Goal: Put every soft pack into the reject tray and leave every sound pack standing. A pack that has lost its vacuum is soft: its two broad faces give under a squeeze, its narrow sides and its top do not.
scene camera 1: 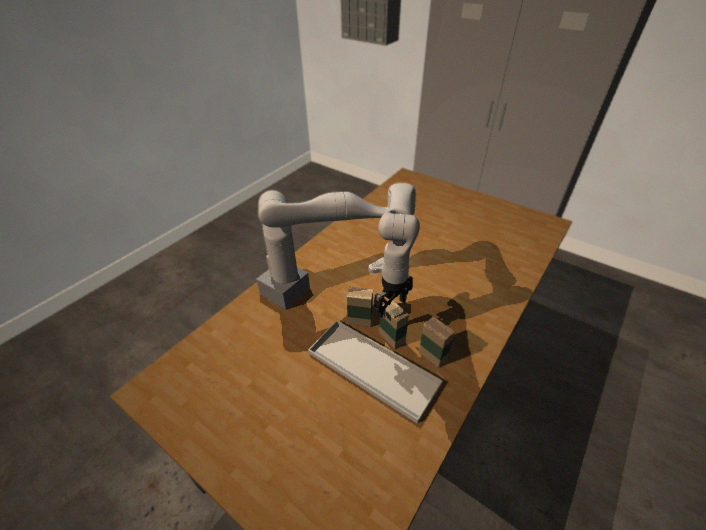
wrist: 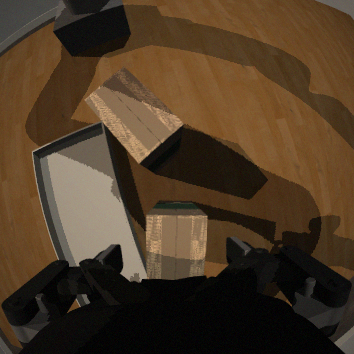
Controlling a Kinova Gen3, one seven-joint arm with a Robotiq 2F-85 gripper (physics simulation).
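Seen in the pictures: gripper, fingertip midpoint: point(scene camera 1: 392, 308) point(wrist: 173, 253); arm's base, link origin: point(scene camera 1: 285, 275) point(wrist: 89, 0).
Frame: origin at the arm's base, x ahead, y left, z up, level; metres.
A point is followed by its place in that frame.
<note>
Three tan packs with green bands stand on the table. The left pack point(scene camera 1: 359, 308) {z 0.009, x 0.319, y -0.019 m} point(wrist: 135, 117) {z 0.058, x 0.319, y 0.005 m} is the nearest to the robot's base. The middle pack point(scene camera 1: 393, 329) {z 0.008, x 0.454, y -0.044 m} point(wrist: 176, 240) {z 0.058, x 0.422, y -0.003 m} is upright, and its top shows between the fingers in the wrist view. The right pack point(scene camera 1: 436, 342) {z 0.024, x 0.592, y -0.040 m} stands nearer the table's right edge; it does not show in the wrist view. The reject tray point(scene camera 1: 364, 362) {z -0.080, x 0.404, y -0.143 m} point(wrist: 82, 200) {z -0.079, x 0.347, y -0.134 m} is empty and lies beside the packs. My gripper point(scene camera 1: 392, 303) {z 0.058, x 0.431, y -0.009 m} point(wrist: 173, 253) {z 0.058, x 0.431, y -0.009 m} is wide open and empty, at the middle pack's top; its exact height is unclear. No softness shows.
The robot's grey base point(scene camera 1: 283, 289) {z 0.002, x 0.039, y -0.063 m} point(wrist: 92, 31) {z -0.041, x 0.058, y -0.017 m} stands at the left edge of the wooden table point(scene camera 1: 239, 422) {z -0.082, x 0.186, y -0.482 m}. The left pack stands close to the gripper's side. The arm's shadow falls across the table and the right pack. A grey cabinet point(scene camera 1: 456, 96) stands beyond the table's far end.
</note>
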